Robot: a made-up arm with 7 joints. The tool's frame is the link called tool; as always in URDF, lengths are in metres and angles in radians. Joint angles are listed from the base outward.
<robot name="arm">
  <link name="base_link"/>
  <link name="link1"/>
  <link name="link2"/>
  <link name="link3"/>
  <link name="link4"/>
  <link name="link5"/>
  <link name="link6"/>
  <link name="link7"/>
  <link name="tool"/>
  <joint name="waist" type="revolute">
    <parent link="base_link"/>
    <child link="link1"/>
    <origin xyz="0 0 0" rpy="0 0 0"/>
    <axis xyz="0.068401 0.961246 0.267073"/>
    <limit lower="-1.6" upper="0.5"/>
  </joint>
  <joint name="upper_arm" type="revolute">
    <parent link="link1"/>
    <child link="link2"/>
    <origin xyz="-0.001 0.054 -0.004" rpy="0 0 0"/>
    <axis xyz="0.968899 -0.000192 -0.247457"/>
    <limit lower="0" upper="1.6"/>
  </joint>
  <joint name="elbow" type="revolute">
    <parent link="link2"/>
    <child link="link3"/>
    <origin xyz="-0.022 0.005 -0.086" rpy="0 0 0"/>
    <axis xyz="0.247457 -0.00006 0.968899"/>
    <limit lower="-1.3" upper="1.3"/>
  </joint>
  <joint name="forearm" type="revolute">
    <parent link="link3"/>
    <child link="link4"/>
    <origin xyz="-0.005 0 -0.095" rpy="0 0 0"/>
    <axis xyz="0.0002 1 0.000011"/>
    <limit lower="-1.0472" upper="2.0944"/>
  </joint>
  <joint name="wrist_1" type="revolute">
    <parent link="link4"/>
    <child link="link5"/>
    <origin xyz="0.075 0.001 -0.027" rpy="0 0 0"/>
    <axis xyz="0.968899 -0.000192 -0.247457"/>
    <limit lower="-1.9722" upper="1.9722"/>
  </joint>
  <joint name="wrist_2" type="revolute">
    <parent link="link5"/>
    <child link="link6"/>
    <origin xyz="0.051 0 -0.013" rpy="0 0 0"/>
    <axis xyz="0.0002 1 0.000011"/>
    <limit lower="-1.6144" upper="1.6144"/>
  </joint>
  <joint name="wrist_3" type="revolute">
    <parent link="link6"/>
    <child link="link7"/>
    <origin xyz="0.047 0 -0.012" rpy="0 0 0"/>
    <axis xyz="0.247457 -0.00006 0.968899"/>
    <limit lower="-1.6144" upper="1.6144"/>
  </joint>
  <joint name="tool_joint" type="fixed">
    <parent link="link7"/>
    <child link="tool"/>
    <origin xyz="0 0 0" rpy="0 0.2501 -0.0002"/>
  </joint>
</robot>
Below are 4 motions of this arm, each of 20 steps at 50 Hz.
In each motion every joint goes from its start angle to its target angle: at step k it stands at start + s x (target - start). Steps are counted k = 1, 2, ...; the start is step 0. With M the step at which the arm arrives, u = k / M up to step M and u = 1 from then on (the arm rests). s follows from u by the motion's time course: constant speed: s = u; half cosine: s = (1 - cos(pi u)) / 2; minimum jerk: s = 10 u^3 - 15 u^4 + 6 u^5.
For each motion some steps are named. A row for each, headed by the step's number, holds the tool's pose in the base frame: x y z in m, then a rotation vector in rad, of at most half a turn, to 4 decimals.
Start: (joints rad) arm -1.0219 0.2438 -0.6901 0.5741 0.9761 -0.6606 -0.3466
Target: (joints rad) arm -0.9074 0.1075 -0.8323 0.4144 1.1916 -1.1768 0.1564
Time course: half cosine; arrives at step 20
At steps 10, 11, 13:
10: 0.2325 -0.0857 -0.1539 1.3333 -1.2141 -1.4761
11: 0.2261 -0.0888 -0.1555 1.2794 -1.2813 -1.4947
13: 0.2138 -0.0940 -0.1583 1.1677 -1.4021 -1.5295

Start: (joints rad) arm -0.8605 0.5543 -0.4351 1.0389 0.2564 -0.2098 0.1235
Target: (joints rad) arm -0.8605 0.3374 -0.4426 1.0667 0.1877 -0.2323 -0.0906
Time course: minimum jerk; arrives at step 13
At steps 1, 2, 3, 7, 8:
1: 0.2934 0.1385 -0.1997 1.0220 0.2166 -0.1566
2: 0.2934 0.1369 -0.2005 1.0160 0.2187 -0.1646
3: 0.2933 0.1332 -0.2021 1.0024 0.2234 -0.1828
7: 0.2916 0.1005 -0.2151 0.8832 0.2594 -0.3433
8: 0.2908 0.0911 -0.2182 0.8497 0.2679 -0.3888

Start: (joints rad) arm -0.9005 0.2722 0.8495 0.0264 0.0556 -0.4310 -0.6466
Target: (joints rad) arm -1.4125 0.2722 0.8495 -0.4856 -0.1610 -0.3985 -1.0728
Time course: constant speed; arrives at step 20
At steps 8, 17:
8: 0.2145 0.1799 0.0412 0.5703 -1.3100 -0.0136
17: 0.1725 0.1596 0.0916 0.7670 -1.7007 -0.0924

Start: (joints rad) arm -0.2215 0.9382 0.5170 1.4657 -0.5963 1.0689 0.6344
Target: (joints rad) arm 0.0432 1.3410 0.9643 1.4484 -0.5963 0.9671 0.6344
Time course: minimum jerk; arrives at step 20
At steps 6, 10, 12, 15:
6: 0.0072 0.3313 -0.2050 -0.2495 1.8988 1.6661
10: -0.0065 0.3591 -0.1624 -0.2885 1.7007 1.8357
12: -0.0114 0.3716 -0.1372 -0.2963 1.5839 1.9132
15: -0.0146 0.3836 -0.1064 -0.2946 1.4413 1.9893

